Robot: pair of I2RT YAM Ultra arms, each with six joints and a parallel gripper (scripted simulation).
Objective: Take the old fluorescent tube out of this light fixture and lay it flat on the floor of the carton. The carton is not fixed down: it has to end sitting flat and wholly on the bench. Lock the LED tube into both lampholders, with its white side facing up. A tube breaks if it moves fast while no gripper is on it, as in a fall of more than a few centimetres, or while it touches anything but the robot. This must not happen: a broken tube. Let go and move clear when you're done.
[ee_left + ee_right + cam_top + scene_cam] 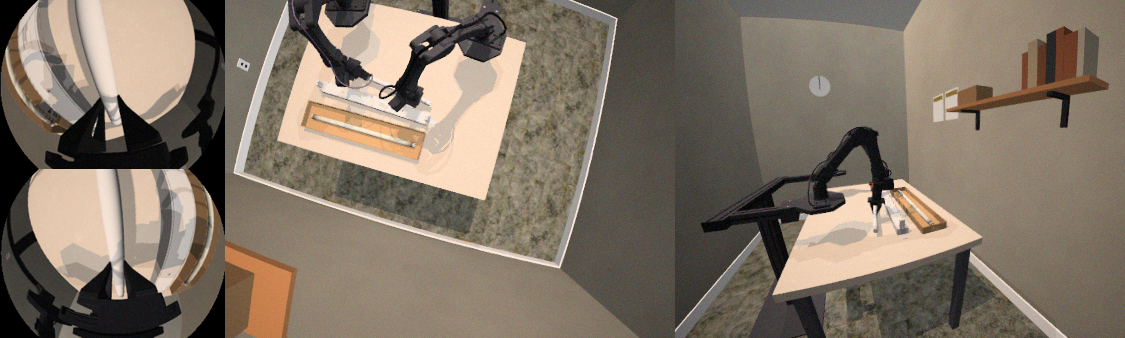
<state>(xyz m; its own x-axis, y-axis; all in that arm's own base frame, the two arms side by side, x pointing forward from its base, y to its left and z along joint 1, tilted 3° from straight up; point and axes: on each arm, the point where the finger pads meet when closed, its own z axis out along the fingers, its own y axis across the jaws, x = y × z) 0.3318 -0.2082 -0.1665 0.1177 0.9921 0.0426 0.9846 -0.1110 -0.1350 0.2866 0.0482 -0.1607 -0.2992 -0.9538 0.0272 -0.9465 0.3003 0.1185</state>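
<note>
Now: right hand 12 cm to the right of the LED tube, 2 cm short of it and 1 cm above it. From my right hand the other things lie so: carton: 28 cm ahead, 10 cm to the left, 3 cm below; light fixture: 12 cm ahead, 11 cm to the left, 1 cm above; old fluorescent tube: 28 cm ahead, 10 cm to the left, 3 cm below.
</note>
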